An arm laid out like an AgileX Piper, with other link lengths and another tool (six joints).
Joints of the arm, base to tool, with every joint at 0 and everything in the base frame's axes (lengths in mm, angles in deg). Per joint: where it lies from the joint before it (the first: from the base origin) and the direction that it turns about. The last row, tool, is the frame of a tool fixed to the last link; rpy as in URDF.
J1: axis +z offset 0 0 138.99
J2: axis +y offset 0 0 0
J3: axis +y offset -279.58 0 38.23
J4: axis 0.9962 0 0.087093 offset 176 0 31.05
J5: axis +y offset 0 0 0
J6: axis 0.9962 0 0.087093 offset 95.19 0 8.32
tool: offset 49.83 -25 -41.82 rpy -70.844 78.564 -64.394
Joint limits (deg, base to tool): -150..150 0..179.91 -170..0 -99.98..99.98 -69.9..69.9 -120..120
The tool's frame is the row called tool.
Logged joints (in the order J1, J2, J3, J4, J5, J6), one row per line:
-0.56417 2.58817 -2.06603 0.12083 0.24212 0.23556
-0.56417 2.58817 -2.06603 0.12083 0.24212 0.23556
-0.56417 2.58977 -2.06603 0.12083 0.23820 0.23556
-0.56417 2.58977 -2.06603 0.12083 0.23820 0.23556
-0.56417 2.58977 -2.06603 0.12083 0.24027 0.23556
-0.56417 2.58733 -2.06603 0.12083 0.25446 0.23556
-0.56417 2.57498 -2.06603 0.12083 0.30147 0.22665
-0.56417 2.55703 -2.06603 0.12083 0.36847 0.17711
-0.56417 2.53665 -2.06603 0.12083 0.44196 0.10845
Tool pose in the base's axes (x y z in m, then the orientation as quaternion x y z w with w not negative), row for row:
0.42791 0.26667 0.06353 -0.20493 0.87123 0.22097 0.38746
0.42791 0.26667 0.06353 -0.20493 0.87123 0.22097 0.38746
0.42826 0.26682 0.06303 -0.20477 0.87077 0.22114 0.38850
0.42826 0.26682 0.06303 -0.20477 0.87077 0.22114 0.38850
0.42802 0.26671 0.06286 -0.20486 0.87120 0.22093 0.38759
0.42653 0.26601 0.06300 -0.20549 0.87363 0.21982 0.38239
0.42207 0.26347 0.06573 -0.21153 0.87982 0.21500 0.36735
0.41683 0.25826 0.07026 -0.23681 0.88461 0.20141 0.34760
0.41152 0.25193 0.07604 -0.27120 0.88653 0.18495 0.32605
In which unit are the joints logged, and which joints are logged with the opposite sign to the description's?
The joints are logged in radians. Opposite sign: J1.
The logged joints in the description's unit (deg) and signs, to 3 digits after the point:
32.325 148.291 -118.375 6.923 13.872 13.497
32.325 148.291 -118.375 6.923 13.872 13.497
32.325 148.383 -118.375 6.923 13.648 13.497
32.325 148.383 -118.375 6.923 13.648 13.497
32.325 148.383 -118.375 6.923 13.766 13.497
32.325 148.243 -118.375 6.923 14.579 13.497
32.325 147.535 -118.375 6.923 17.273 12.986
32.325 146.507 -118.375 6.923 21.112 10.148
32.325 145.339 -118.375 6.923 25.322 6.214

